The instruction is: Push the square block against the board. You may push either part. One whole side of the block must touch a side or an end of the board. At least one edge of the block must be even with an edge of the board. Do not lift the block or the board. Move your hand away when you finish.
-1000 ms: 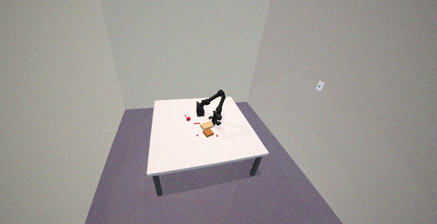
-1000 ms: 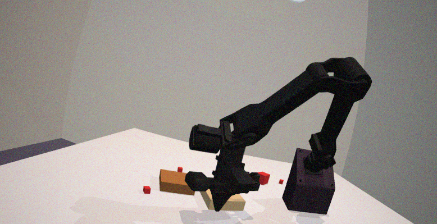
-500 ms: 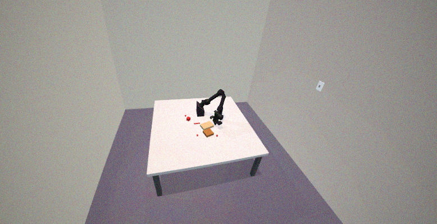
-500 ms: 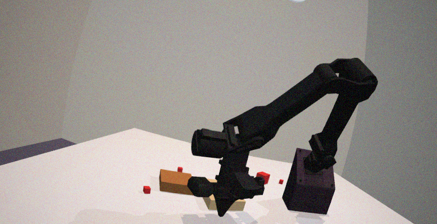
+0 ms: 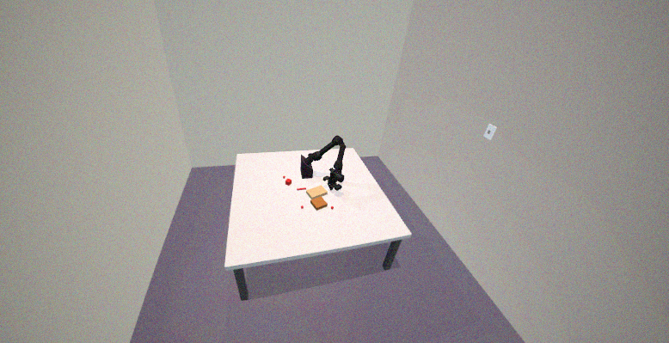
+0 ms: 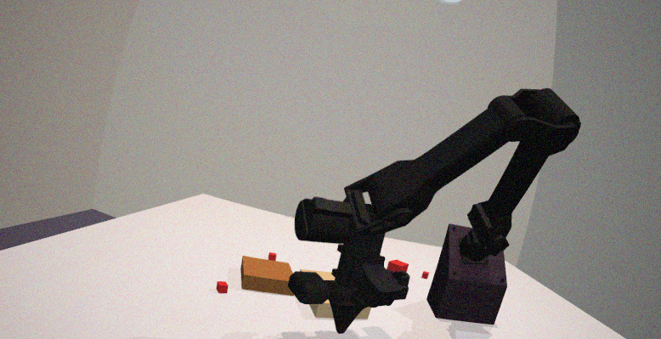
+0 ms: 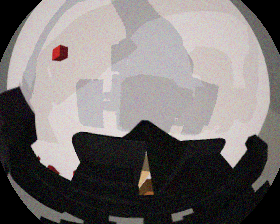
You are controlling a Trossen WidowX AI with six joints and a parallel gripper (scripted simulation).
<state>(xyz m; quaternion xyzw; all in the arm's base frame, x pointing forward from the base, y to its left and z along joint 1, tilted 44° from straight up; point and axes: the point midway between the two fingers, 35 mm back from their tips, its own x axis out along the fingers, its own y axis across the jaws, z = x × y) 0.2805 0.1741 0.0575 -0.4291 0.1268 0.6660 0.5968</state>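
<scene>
Now: gripper tip 14 cm to the left of the tan board, 1 cm below it and 1 cm short of it. Round my gripper tip: red rod (25 cm to the right, 7 cm behind); orange square block (16 cm to the right, 15 cm ahead, 1 cm above).
</scene>
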